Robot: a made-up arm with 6 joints.
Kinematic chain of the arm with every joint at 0, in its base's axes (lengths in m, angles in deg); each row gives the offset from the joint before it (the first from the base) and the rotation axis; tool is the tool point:
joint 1: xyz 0 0 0.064 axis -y
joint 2: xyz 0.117 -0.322 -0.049 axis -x
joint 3: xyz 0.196 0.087 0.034 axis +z
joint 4: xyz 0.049 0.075 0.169 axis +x
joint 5: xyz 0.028 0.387 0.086 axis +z
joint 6: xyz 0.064 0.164 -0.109 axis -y
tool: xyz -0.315 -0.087 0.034
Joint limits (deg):
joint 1: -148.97..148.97
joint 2: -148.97..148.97
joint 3: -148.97..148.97
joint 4: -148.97..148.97
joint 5: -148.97..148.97
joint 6: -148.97..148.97
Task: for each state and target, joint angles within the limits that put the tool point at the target. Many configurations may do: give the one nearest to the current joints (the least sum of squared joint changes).
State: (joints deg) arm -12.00 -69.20 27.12 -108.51 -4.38 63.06
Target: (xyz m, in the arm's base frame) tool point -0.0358 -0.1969 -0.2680
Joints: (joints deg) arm -43.40 -70.80 0.65 -104.97 0.32 42.77
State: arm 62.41 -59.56 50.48 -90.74 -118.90 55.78
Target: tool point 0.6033 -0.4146 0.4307
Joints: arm 45.97 -53.59 31.84 -121.25 -118.07 68.40
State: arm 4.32 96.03 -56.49 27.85 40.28 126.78
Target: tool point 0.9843 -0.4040 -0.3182
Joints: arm 2.68 104.67 -51.53 12.21 40.68 119.54
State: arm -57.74 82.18 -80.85 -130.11 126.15 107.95
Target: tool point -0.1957 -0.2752 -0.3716
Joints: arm -25.06 80.04 -121.16 -123.64 137.49 125.14
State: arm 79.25 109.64 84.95 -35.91 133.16 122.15
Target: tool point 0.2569 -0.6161 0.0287
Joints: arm 87.03 87.83 59.06 -27.20 125.46 113.27
